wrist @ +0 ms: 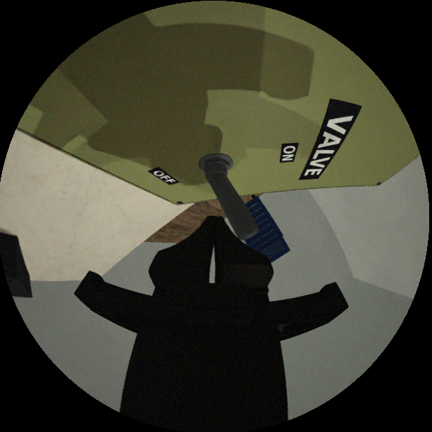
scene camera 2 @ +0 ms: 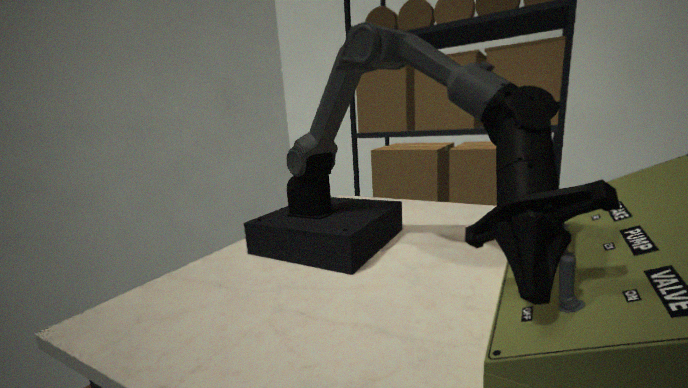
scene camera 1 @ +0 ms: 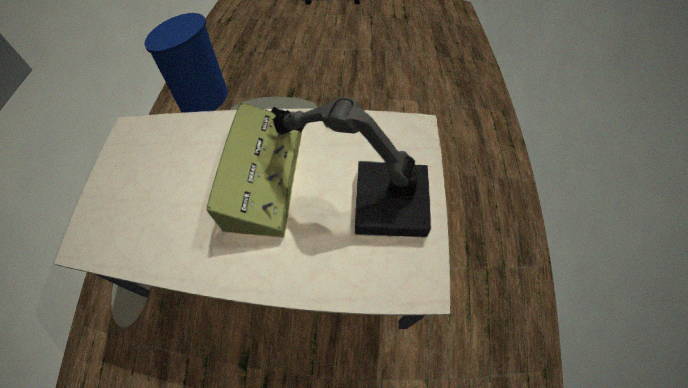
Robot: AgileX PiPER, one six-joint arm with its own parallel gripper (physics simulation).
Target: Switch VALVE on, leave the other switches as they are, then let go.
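The green switch box (scene camera 1: 231, 165) (scene camera 2: 600, 345) (wrist: 370, 165) stands on the table. The VALVE lever (scene camera 2: 566, 280) (wrist: 231, 202) stands up from the panel between its OFF label (scene camera 2: 527, 314) (wrist: 163, 176) and ON label (scene camera 2: 631, 295) (wrist: 289, 153); my gripper hides it in scene camera 1. My gripper (scene camera 1: 281, 122) (scene camera 2: 537, 301) (wrist: 214, 225) is shut and empty. Its fingertips are low over the panel, beside the lever on the OFF side. Whether they touch the lever I cannot tell. The PUMP lever (scene camera 1: 281, 150), BRAKE lever (scene camera 1: 274, 177) and DRIVE lever (scene camera 1: 267, 208) stand in a row away from the gripper.
The arm's black base (scene camera 1: 392, 215) (scene camera 2: 300, 250) stands on the pale table (scene camera 1: 150, 150) (scene camera 2: 225, 325). A blue barrel (scene camera 1: 192, 70) stands on the floor behind the table. A shelf rack (scene camera 2: 425, 134) with cardboard boxes (scene camera 2: 407, 172) stands behind the arm in scene camera 2.
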